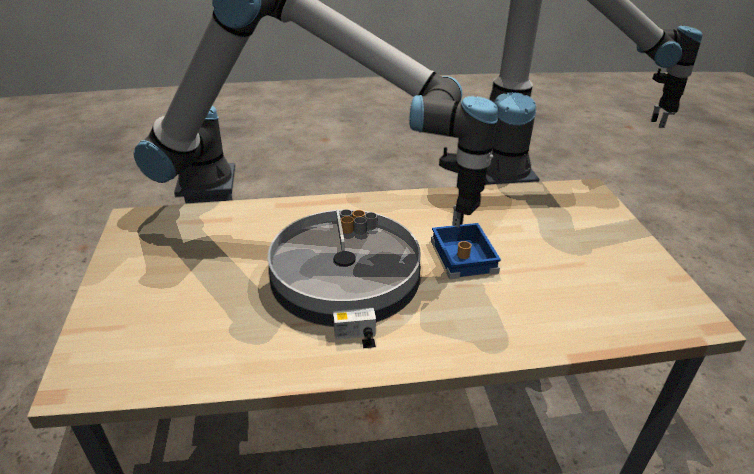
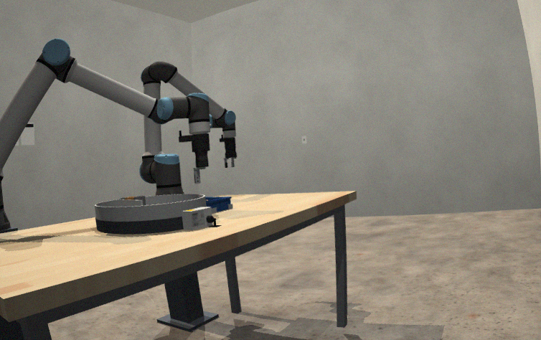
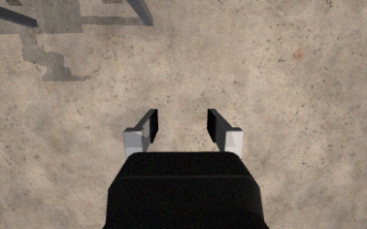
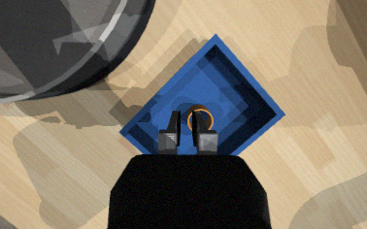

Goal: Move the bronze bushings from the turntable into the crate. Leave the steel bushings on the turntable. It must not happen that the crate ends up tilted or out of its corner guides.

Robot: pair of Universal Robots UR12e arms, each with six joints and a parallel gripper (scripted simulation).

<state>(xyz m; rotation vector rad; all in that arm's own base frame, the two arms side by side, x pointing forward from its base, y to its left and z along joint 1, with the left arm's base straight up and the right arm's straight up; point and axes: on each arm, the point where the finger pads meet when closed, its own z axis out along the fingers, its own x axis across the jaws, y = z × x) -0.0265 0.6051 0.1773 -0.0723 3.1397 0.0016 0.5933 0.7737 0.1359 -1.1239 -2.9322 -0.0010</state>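
Observation:
My right gripper is now 110 mm above the blue crate and 30 mm to the right of it.

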